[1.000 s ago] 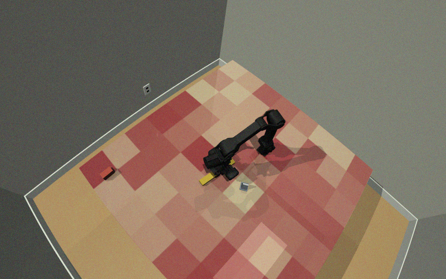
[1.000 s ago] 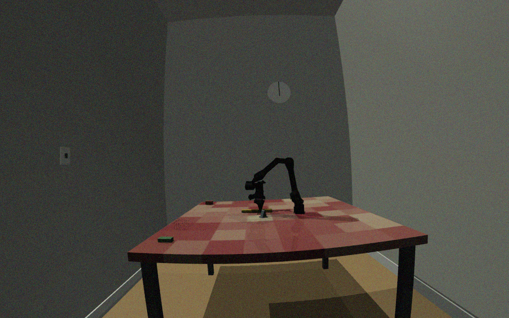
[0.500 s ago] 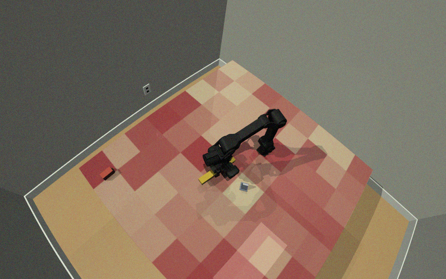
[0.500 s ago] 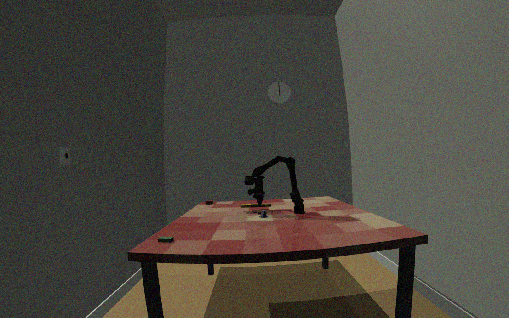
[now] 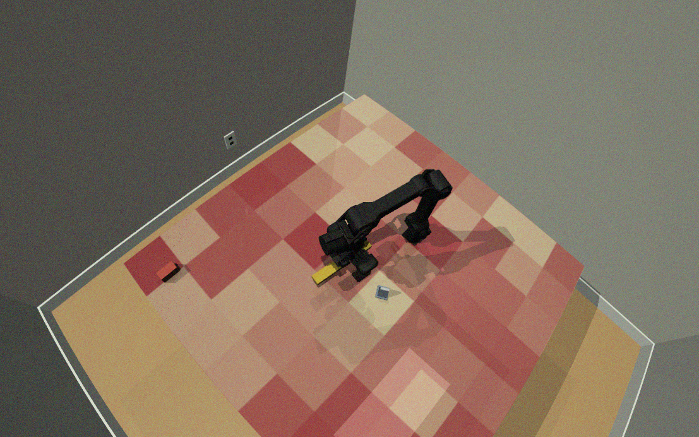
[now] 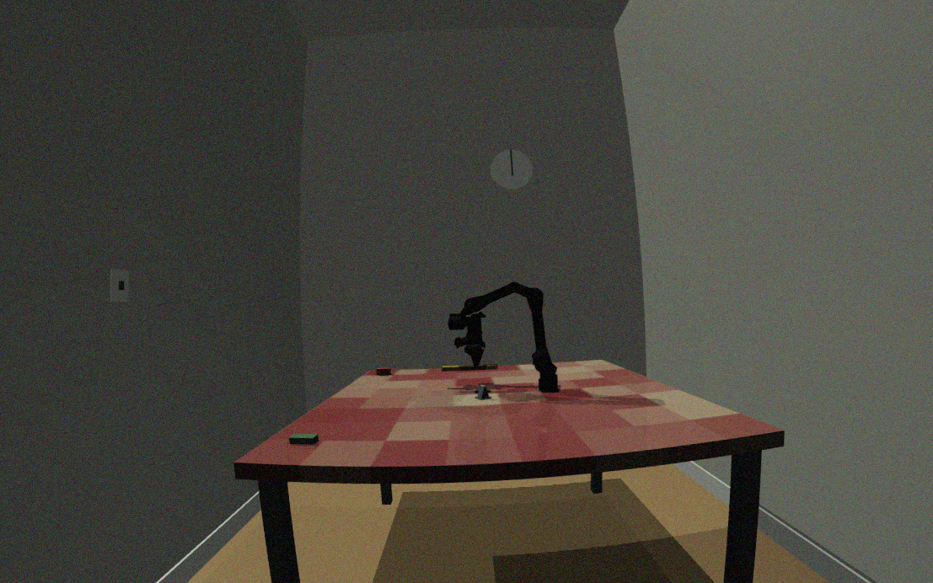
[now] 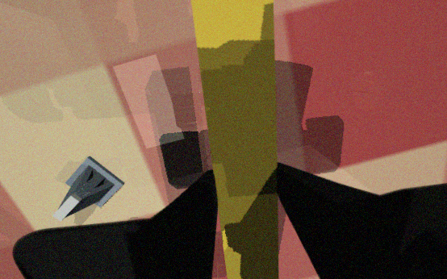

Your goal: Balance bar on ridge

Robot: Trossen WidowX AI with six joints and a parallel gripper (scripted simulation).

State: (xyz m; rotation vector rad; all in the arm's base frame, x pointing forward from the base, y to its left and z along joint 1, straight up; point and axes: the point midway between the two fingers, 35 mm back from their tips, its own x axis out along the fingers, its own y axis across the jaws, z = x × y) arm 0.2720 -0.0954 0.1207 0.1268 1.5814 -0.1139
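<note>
My gripper tip is 30 mm short of the yellow bar. Round my gripper tip: orange-red block: 470 mm ahead, 400 mm to the right, 70 mm below; small green block: 600 mm to the left, 470 mm ahead, 80 mm below.
</note>
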